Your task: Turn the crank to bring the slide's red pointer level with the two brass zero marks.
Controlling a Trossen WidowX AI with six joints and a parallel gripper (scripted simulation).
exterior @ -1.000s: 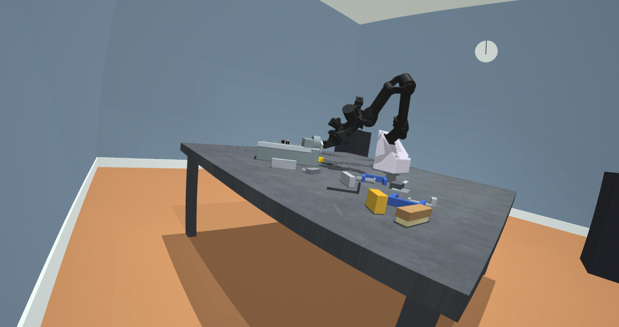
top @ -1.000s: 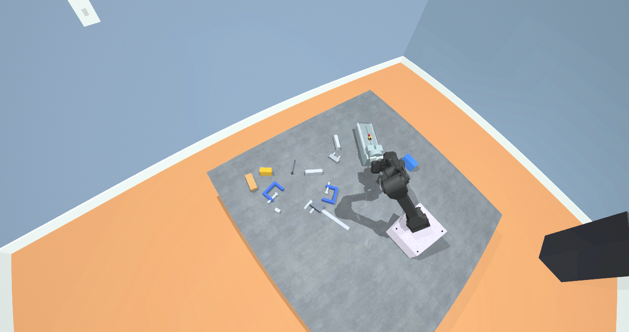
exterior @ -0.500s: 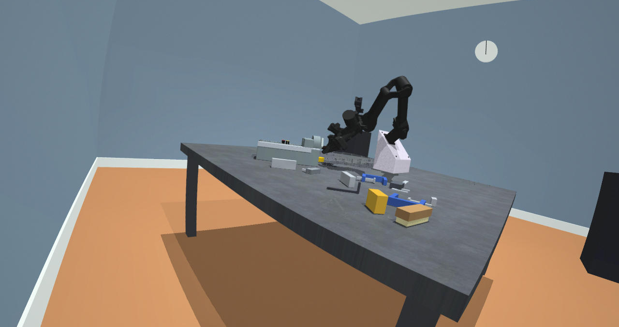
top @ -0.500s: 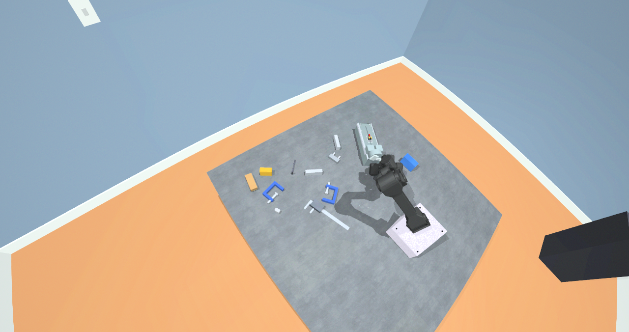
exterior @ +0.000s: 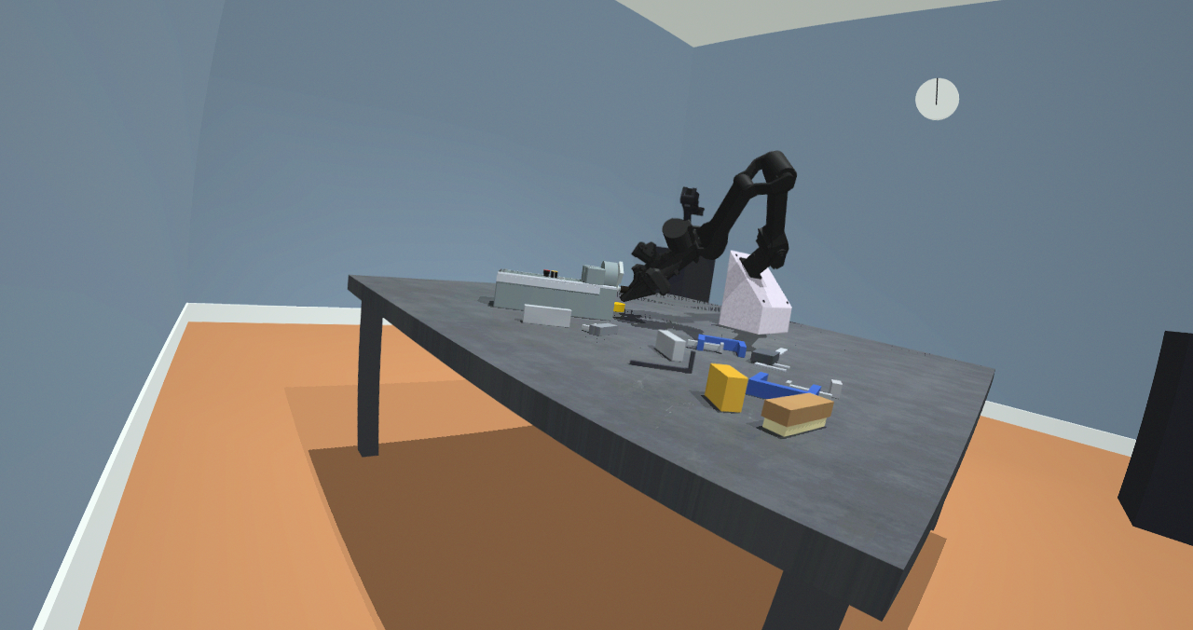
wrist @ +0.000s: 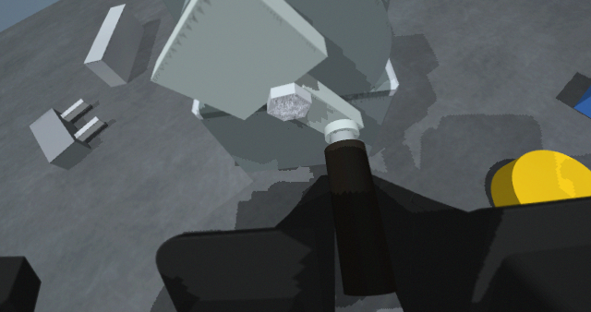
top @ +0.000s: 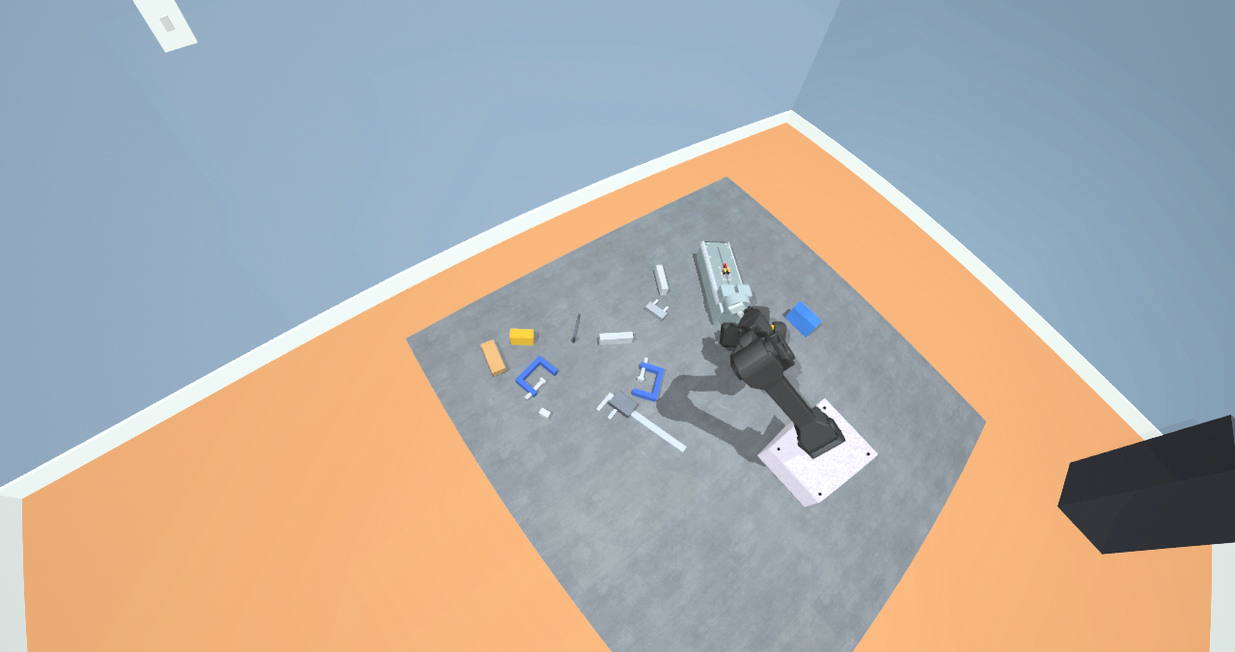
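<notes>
Now: gripper tip 90 mm to the left of the yellow round piece, 80 mm past it and 30 mm above it. Also, from my gripper tip: dark handle (20 mm behind, 20 mm above, 10 mm to the left); then red pointer (160 mm ahead, 80 mm to the right, 40 mm above); then blue block (200 mm to the right, 100 mm behind, 10 mm below).
</notes>
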